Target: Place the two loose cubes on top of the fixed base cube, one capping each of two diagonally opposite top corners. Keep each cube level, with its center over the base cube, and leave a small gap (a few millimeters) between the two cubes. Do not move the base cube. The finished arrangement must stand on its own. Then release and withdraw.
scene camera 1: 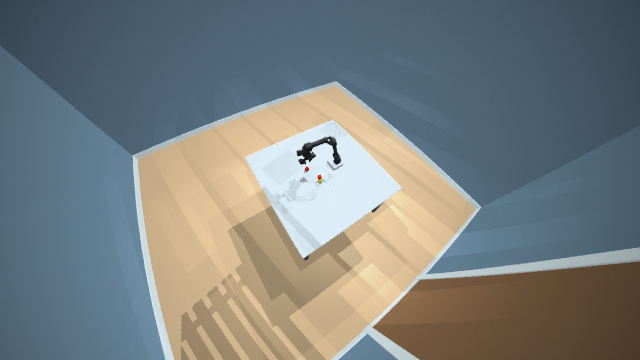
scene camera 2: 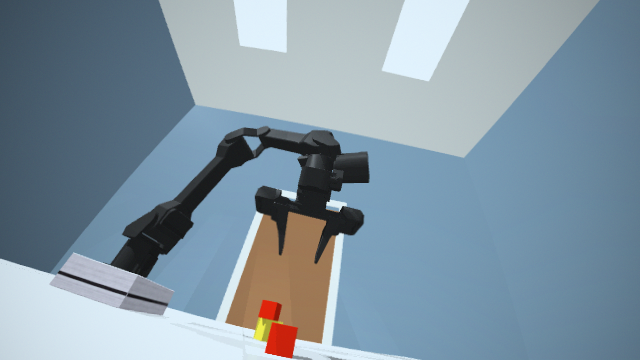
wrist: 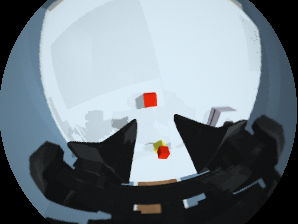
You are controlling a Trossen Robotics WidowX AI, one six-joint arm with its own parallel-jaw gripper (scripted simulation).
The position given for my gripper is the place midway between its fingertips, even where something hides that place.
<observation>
My gripper [scene camera 2: 298, 258] is open and holds nothing.
My gripper shows as well in the wrist view [wrist: 155, 119].
</observation>
